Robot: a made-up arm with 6 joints.
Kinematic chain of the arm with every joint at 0, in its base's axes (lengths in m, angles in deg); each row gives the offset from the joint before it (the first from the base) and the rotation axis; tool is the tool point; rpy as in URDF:
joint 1: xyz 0 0 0.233 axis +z
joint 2: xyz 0 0 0 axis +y
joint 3: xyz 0.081 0 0.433 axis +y
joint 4: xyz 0.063 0 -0.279 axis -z
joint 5: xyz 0 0 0 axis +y
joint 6: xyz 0.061 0 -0.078 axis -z
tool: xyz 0 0 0 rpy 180 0 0
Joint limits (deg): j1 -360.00..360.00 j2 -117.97..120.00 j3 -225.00..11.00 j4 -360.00..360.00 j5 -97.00..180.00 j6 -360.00..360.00
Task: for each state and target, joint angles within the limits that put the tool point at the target. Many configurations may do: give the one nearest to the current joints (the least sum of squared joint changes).
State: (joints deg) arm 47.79 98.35 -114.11 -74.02 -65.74 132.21
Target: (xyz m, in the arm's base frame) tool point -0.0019 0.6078 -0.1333
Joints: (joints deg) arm 81.35 99.51 -121.17 -71.37 -57.96 132.21
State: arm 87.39 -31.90 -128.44 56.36 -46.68 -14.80
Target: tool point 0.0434 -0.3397 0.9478
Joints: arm 86.83 -39.00 -142.06 46.88 -21.24 -14.80
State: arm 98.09 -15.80 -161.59 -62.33 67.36 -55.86
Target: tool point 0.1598 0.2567 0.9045
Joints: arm 70.84 -4.22 -125.83 -57.60 90.97 -55.86
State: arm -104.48 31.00 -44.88 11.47 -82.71 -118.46
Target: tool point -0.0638 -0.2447 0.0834
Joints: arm -100.90 67.14 0.71 9.78 -65.02 -118.46
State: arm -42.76 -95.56 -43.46 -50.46 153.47 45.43
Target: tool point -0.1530 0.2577 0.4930
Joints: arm -71.54 -90.65 -50.99 -46.91 156.54 45.43
